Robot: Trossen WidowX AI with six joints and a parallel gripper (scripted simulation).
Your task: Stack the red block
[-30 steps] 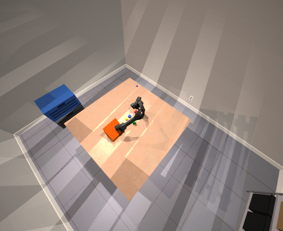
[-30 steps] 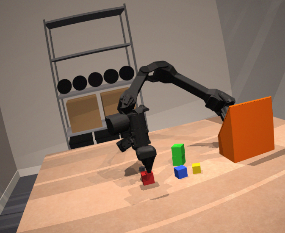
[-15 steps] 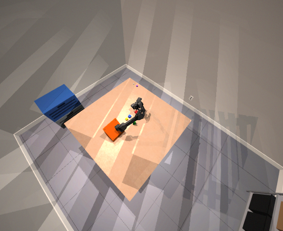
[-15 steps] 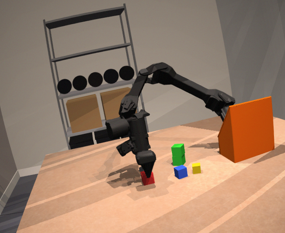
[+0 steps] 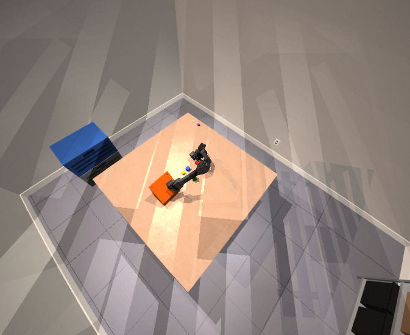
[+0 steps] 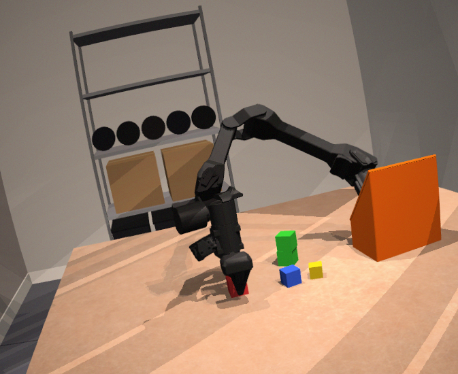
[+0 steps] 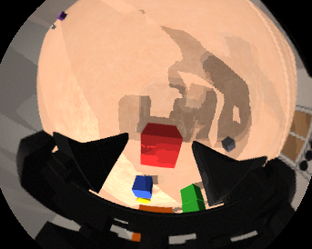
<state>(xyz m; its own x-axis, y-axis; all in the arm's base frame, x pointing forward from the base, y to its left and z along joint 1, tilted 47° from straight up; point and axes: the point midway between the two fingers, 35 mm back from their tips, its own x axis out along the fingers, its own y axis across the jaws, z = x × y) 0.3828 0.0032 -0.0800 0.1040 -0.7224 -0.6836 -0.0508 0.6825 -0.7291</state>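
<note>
The red block lies 10 mm above my gripper tip. Round my gripper tip: blue block 120 mm behind, 10 mm to the left; then dark grey cube 10 mm ahead, 120 mm to the right, 10 mm below; then yellow block 180 mm behind, 10 mm to the left.
</note>
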